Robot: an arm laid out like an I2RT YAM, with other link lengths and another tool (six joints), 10 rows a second.
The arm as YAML. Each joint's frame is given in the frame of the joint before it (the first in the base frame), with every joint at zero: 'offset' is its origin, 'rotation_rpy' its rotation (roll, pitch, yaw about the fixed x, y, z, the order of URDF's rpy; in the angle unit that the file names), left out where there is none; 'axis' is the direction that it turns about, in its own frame. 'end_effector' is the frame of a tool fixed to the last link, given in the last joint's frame.
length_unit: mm
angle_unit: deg
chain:
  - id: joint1
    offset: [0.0, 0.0, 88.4]
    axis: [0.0, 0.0, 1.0]
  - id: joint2
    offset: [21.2, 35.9, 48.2]
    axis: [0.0, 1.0, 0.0]
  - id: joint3
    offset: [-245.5, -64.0, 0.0]
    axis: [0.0, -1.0, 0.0]
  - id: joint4
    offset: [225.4, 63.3, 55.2]
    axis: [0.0, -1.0, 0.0]
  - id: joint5
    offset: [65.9, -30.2, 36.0]
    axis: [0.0, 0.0, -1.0]
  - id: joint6
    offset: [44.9, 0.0, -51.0]
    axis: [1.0, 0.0, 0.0]
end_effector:
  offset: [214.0, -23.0, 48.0]
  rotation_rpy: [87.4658, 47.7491, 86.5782]
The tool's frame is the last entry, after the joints.
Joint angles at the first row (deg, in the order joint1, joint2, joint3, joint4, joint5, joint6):
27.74 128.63 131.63 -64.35 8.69 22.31
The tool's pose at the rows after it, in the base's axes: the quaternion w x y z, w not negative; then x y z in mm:
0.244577 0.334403 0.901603 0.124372 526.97 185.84 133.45
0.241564 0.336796 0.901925 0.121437 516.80 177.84 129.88
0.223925 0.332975 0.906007 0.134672 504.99 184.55 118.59
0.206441 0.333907 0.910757 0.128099 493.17 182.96 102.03
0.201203 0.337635 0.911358 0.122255 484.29 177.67 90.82
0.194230 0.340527 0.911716 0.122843 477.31 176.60 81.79
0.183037 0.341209 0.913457 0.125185 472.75 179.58 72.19
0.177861 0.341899 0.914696 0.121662 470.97 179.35 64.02
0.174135 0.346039 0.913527 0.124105 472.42 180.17 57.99
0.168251 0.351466 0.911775 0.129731 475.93 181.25 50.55
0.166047 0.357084 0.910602 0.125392 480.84 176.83 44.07
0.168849 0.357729 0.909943 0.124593 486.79 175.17 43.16
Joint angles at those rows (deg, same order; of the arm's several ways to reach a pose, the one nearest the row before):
26.86 123.64 124.45 -61.56 8.45 22.67
26.55 120.22 118.54 -59.56 8.34 22.68
26.54 117.68 112.85 -56.80 5.76 22.76
26.54 116.79 109.10 -55.96 4.85 23.02
26.54 115.14 104.53 -53.98 4.97 23.44
26.54 114.02 101.21 -52.31 4.42 23.90
26.54 114.16 99.78 -51.47 3.33 24.17
26.54 114.68 99.01 -50.89 3.19 24.26
26.33 115.34 98.65 -49.97 2.71 24.65
25.78 116.41 98.59 -48.82 1.70 24.96
25.10 117.95 99.60 -48.81 1.71 24.96
24.71 118.99 100.77 -48.78 1.87 24.63

